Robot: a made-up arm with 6 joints.
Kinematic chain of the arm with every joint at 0, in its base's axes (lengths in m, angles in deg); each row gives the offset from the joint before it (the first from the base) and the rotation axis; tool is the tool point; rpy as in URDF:
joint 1: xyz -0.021 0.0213 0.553 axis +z
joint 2: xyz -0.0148 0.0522 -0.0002 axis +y
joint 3: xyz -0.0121 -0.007 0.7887 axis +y
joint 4: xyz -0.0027 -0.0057 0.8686 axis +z
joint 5: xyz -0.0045 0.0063 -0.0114 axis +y
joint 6: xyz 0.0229 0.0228 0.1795 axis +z
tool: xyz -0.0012 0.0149 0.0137 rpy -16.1 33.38 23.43
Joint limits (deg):
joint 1: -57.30..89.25
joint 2: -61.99..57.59
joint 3: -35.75..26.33
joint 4: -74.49..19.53
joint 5: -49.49..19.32
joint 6: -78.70..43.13
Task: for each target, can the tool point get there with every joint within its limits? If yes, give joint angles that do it. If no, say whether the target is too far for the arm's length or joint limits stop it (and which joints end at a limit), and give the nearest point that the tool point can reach.
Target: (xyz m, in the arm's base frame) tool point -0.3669 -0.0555 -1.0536
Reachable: no: joint limits stop it (at a limit: joint 2, joint 3, joint 5, joint 6) | nearest point -1.6605 -0.3427 0.6287 | short by 2.142 m
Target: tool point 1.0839 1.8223 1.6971
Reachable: no: too far | nearest point 0.8128 1.3804 1.4458 | short by 0.576 m
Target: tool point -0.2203 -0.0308 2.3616
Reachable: yes | joints 48.24 -2.26 0.98 -21.30 -42.54 -61.06
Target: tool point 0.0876 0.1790 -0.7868
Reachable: no: joint limits stop it (at a limit: joint 1, joint 2, joint 3, joint 5, joint 6) | nearest point -0.8852 1.4618 0.6291 | short by 2.144 m
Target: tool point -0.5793 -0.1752 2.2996
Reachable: yes | joints 22.33 -18.98 -0.63 -67.13 0.54 -34.43
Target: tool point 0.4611 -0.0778 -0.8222
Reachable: no: joint limits stop it (at a limit: joint 2, joint 3, joint 5) | nearest point 1.6214 -0.3163 0.9975 | short by 2.171 m
